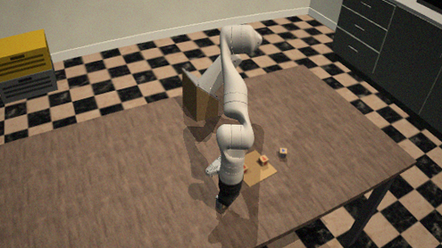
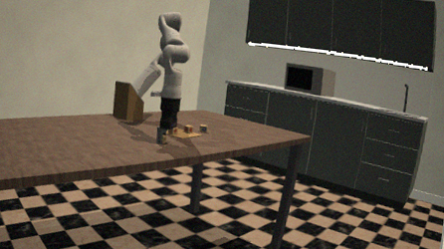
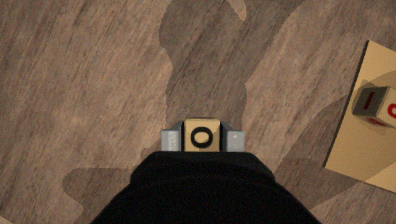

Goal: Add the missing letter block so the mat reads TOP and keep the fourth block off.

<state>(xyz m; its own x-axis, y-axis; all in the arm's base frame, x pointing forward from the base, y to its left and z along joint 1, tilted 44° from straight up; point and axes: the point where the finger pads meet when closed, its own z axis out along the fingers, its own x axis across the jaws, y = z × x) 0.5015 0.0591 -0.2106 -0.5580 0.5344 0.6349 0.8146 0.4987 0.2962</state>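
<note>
The tan mat lies 13 cm behind my hand, 17 cm to the left of it and 2 cm below it. Round my hand: O block right at my hand.
</note>
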